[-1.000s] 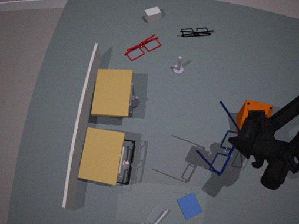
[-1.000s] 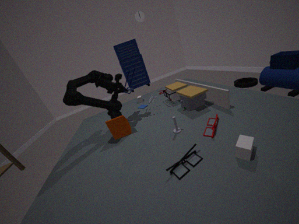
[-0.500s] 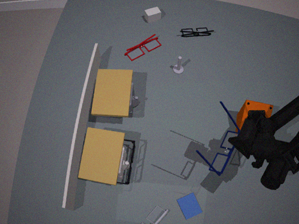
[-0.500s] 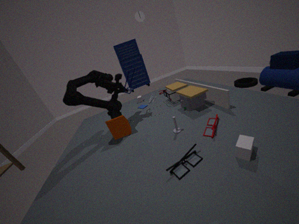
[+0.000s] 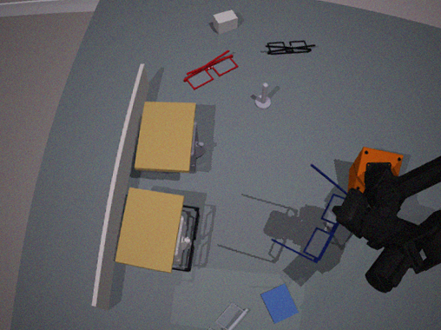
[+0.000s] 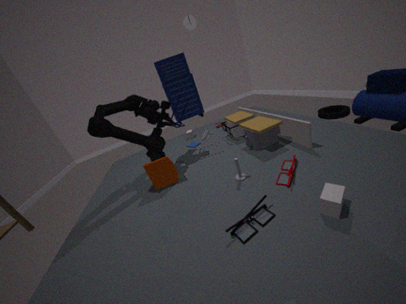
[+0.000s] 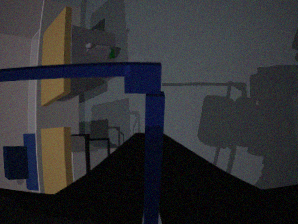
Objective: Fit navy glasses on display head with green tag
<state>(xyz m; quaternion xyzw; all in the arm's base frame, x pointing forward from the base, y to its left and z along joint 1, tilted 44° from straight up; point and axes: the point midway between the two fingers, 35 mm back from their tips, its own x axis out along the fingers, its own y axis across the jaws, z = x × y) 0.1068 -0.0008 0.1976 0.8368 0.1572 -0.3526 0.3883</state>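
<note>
My gripper tip is now 120 mm short of the white peg, 350 mm to the left of it and 180 mm above it. Also, from my gripper tip: blue pad: 80 mm ahead, 170 mm to the left, 200 mm below; white wall: 450 mm ahead, 90 mm to the right, 150 mm below.
</note>
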